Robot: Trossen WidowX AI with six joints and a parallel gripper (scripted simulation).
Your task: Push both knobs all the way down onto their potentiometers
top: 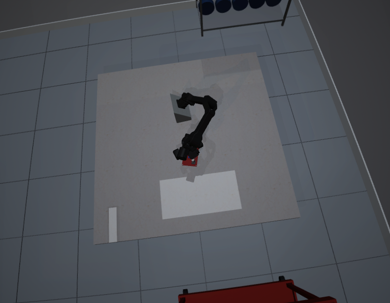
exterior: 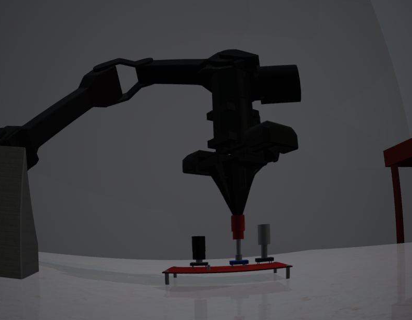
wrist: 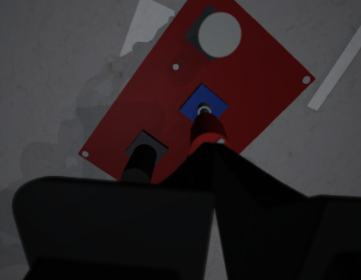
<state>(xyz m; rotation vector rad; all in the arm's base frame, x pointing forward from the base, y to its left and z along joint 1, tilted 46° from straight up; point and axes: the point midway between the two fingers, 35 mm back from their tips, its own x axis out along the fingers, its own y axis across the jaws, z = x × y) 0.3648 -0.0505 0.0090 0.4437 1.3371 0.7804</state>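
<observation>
The black knob lies 5 cm behind my gripper tip, 3 cm to the left of it and 5 cm below it. Also, from my gripper tip: red knob 1 cm below.
</observation>
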